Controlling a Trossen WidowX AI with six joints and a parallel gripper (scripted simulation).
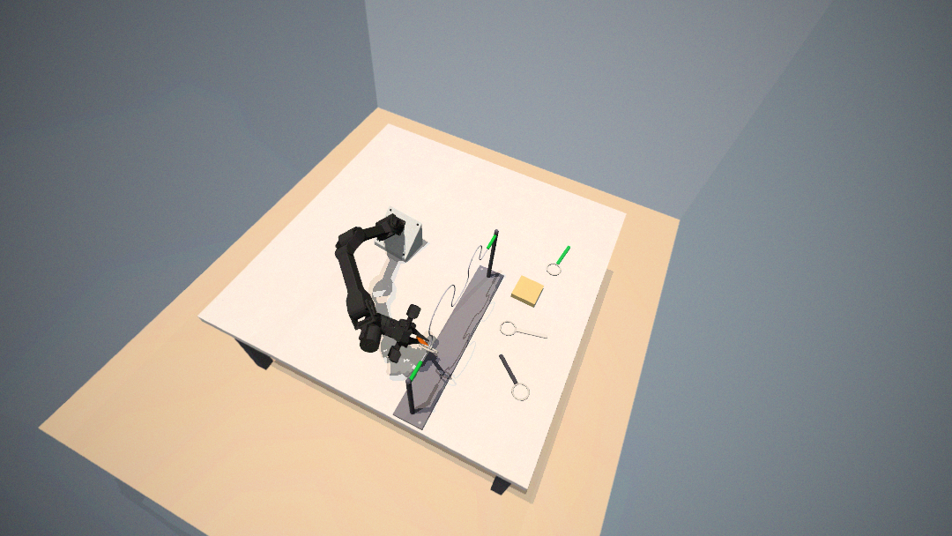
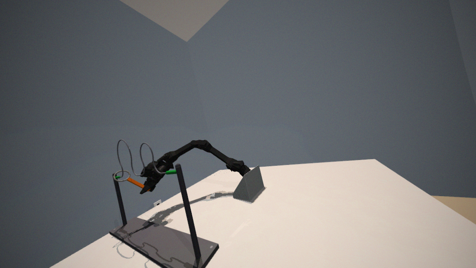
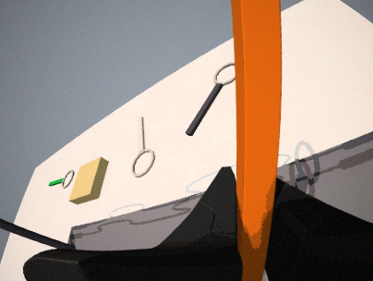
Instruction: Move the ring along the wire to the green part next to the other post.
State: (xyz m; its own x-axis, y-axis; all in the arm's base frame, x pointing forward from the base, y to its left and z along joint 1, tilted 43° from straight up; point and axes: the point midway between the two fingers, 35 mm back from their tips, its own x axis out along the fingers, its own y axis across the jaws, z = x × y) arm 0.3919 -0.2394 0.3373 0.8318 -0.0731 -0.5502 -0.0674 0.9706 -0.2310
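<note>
My gripper tip is 8 cm below the ring with orange handle, 4 cm to the left of it and 2 cm short of it. From my gripper tip the other things lie so: white-handled ring: 29 cm to the left, 22 cm ahead, 17 cm below; black-handled ring: 29 cm ahead, 17 cm below, 11 cm to the left; tan block: 46 cm to the left, 17 cm ahead, 16 cm below.
</note>
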